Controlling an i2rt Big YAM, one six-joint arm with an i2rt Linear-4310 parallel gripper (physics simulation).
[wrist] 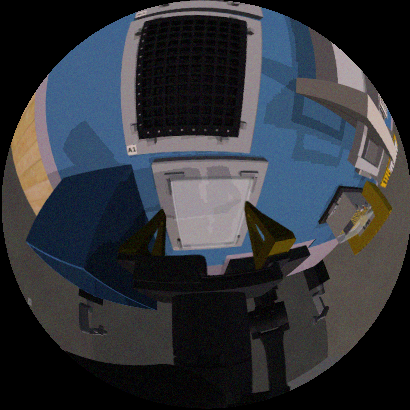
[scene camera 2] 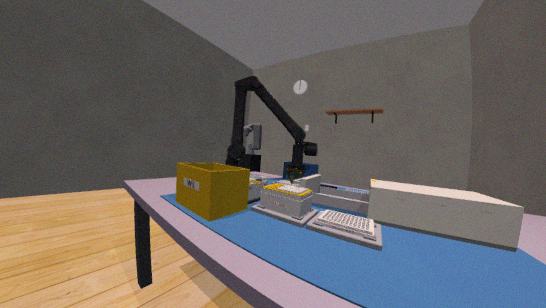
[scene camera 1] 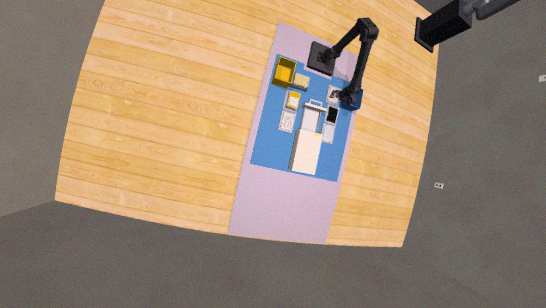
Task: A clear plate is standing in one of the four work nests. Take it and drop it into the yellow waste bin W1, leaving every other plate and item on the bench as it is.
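Frame: origin at the arm's base, x right, y back, z down, level; metres.
Seen in the pictures: gripper, fingertip midpoint: (wrist: pixel 203 208) (scene camera 1: pixel 334 98); arm's base at its link origin: (scene camera 1: pixel 323 58).
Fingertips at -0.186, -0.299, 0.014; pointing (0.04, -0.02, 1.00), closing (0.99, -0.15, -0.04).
Offsets run from my fingertips to a thing's top centre, as dx, dy, dz. "spot": to the spot under its first point.
My gripper (scene camera 1: pixel 334 95) (scene camera 2: pixel 294 180) (wrist: pixel 203 208) is open, pointing down low over the nest nearest the arm base. In the wrist view, its fingertips stand either side of a smooth, see-through, pale flat piece @[+0.010, +0.025, +0.000] (wrist: pixel 212 215) seated in that grey nest @[+0.010, +0.025, +0.002] (wrist: pixel 162 175); I cannot tell if it is a plate or a lid. Nothing is held. A black plate @[-0.018, -0.148, -0.006] (scene camera 1: pixel 332 115) (wrist: pixel 192 80) sits in the adjacent nest. A pale plate @[-0.022, -0.318, -0.006] (scene camera 1: pixel 328 133) sits in the nest beyond. A white plate @[+0.357, -0.331, -0.006] (scene camera 1: pixel 287 121) (scene camera 2: pixel 347 223) sits in a nest across the mat. The yellow bin W1 @[+0.496, +0.021, -0.100] (scene camera 1: pixel 284 72) (scene camera 2: pixel 215 195) (wrist: pixel 382 207) stands at the opposite side.
A blue bin @[-0.145, +0.041, -0.100] (scene camera 1: pixel 354 103) (scene camera 2: pixel 307 169) (wrist: pixel 95 220) stands right beside the gripper. A pale cabinet @[+0.160, -0.530, -0.086] (scene camera 1: pixel 306 152) (scene camera 2: pixel 440 210) has its drawer open, with a raised front @[spot: +0.087, -0.153, -0.046] (wrist: pixel 340 97). A yellow-topped tip box @[+0.364, -0.160, -0.056] (scene camera 1: pixel 293 100) (scene camera 2: pixel 286 201) and another box @[+0.341, +0.016, -0.057] (scene camera 1: pixel 301 81) stand near W1.
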